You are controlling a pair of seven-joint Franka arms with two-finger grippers.
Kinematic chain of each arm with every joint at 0, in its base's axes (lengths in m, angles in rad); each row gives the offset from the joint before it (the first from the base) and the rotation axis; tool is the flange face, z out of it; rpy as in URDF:
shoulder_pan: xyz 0 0 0.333 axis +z
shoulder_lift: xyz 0 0 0 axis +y
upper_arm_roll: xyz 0 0 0.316 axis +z
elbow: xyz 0.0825 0 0 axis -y
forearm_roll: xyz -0.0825 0 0.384 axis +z
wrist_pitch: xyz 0 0 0 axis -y
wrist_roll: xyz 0.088 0 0 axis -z
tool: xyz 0 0 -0.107 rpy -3.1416 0 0
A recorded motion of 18 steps. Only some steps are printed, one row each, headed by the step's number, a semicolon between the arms.
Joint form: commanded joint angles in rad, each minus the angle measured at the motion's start. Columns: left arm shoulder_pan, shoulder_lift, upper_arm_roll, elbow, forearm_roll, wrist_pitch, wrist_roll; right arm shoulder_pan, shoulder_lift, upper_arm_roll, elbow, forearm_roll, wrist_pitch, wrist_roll.
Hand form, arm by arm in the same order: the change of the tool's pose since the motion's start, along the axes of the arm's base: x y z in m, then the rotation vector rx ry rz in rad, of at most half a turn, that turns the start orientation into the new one. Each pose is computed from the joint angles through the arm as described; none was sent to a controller.
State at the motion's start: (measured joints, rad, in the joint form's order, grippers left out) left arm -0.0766 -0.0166 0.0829 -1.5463 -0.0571 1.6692 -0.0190; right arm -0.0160 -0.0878 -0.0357 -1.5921 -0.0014 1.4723 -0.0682
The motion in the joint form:
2: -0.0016 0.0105 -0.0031 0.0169 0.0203 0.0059 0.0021; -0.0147 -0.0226 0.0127 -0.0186 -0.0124 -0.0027 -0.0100
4: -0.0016 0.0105 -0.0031 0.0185 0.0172 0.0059 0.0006; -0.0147 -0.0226 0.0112 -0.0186 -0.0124 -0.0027 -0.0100
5: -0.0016 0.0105 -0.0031 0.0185 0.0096 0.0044 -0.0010; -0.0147 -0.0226 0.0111 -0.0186 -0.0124 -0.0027 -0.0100
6: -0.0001 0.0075 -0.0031 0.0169 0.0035 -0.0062 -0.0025; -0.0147 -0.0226 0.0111 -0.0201 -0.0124 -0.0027 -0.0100
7: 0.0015 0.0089 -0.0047 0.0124 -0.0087 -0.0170 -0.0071; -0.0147 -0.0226 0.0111 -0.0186 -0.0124 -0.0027 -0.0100
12: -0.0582 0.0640 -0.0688 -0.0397 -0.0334 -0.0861 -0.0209; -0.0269 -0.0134 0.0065 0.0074 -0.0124 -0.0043 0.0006
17: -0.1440 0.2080 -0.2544 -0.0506 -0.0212 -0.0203 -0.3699; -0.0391 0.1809 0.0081 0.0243 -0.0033 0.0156 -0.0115
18: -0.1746 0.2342 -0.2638 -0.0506 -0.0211 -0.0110 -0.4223; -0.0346 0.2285 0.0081 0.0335 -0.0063 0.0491 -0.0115
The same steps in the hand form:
2: 0.0038 -0.0009 0.0028 0.0215 -0.0123 -0.0056; -0.0077 -0.0019 0.0028 -0.0127 -0.0006 0.0071
4: 0.0038 -0.0012 0.0036 0.0182 -0.0139 -0.0042; -0.0078 -0.0027 0.0028 -0.0125 -0.0006 0.0056
5: 0.0037 -0.0019 0.0034 0.0104 -0.0123 -0.0030; -0.0078 -0.0027 0.0028 -0.0125 -0.0006 0.0055
6: 0.0017 -0.0017 0.0033 0.0038 -0.0031 -0.0009; -0.0078 -0.0027 0.0021 -0.0124 0.0009 0.0055
7: 0.0012 -0.0030 -0.0007 -0.0089 0.0138 0.0024; -0.0078 -0.0027 0.0028 -0.0125 -0.0006 0.0055
12: 0.0034 -0.0765 -0.0628 -0.0214 0.1927 -0.1118; -0.0056 -0.0116 0.0100 -0.0136 -0.0157 -0.0220
17: 0.0001 -0.2301 -0.1458 0.0066 0.3067 -0.0263; 0.0518 -0.0191 -0.0860 0.0017 0.1411 -0.0194
18: -0.0042 -0.2533 -0.1606 0.0144 0.3267 -0.0122; 0.0673 -0.0178 -0.1070 -0.0026 0.1463 -0.0145

